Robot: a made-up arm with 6 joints.
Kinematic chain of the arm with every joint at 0, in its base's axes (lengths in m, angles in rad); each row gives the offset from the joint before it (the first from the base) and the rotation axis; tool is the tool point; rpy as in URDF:
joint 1: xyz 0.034 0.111 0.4 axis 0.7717 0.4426 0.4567
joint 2: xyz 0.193 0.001 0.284 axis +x
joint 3: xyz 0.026 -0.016 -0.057 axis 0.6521 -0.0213 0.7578
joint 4: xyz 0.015 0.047 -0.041 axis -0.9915 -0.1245 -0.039
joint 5: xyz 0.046 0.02 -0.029 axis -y
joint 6: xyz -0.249 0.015 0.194 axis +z
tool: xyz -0.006 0 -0.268 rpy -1.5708 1.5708 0
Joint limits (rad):
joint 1: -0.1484..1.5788
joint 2: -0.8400..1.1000
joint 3: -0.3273..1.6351
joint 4: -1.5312..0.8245
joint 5: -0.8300..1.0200
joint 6: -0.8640..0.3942
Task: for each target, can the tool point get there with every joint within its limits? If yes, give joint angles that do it. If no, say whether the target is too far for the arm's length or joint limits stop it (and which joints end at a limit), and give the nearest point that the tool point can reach.
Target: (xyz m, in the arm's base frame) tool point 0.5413 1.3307 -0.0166
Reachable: no: too far | nearest point 0.2806 0.4683 0.4949 | short by 1.036 m
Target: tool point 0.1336 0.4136 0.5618
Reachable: yes | joints 0.1047 0.6822 1.0316 0.2207 0.8758 0.0842
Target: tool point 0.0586 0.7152 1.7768
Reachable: no: too far | nearest point 0.1601 0.3496 0.9172 | short by 0.940 m
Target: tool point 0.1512 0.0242 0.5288
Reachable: yes | joints 1.0910 -0.4121 -0.0018 -0.6964 -0.3188 -0.3966
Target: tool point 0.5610 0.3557 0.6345
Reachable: no: joint limits stop it (at a limit: joint 1, joint 3, joint 4, joint 5, joint 6) | nearest point 0.4253 0.1719 0.7668 | short by 0.264 m
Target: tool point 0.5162 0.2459 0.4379
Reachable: no: joint limits stop it (at a limit: joint 1, joint 4, joint 5, joint 6) | nearest point 0.3206 0.2758 0.3879 | short by 0.204 m
